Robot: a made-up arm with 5 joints.
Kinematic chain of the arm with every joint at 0, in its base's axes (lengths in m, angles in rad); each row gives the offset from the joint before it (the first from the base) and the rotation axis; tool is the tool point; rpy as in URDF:
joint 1: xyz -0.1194 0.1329 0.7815 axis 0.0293 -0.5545 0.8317
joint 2: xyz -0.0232 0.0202 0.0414 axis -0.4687 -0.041 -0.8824
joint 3: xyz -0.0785 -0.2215 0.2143 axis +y
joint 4: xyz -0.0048 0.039 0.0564 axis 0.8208 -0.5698 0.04
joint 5: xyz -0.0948 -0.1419 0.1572 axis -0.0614 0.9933 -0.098
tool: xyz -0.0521 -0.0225 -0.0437 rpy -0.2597 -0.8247 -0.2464
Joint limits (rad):
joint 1: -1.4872..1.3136
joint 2: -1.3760..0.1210
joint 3: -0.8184..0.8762
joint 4: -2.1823..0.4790
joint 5: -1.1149..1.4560
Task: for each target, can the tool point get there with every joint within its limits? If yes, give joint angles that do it. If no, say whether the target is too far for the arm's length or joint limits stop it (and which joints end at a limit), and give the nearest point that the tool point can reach.
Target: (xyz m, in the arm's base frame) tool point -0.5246 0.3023 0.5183
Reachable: no: joint limits stop it (at a limit: joint 1, joint 2, joint 3, joint 4) | nearest point -0.4320 -0.1592 0.7182 | short by 0.511 m
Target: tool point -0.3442 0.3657 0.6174
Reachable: no: joint limits stop it (at a limit: joint 1, joint 2, joint 3, joint 4, joint 5) | nearest point -0.2835 0.1588 0.9612 | short by 0.406 m
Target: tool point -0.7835 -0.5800 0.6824
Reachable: no: too far | nearest point -0.4563 -0.3029 0.8245 | short by 0.452 m
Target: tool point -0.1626 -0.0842 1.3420
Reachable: yes | joints -1.1744 -0.0646 0.4366 -0.1380 0.0160
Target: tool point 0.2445 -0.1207 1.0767
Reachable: yes | joints 0.7961 -1.1650 -0.2159 -0.1892 -0.4389
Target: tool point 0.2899 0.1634 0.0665
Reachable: no: too far | nearest point 0.1987 -0.1452 0.7045 | short by 0.715 m
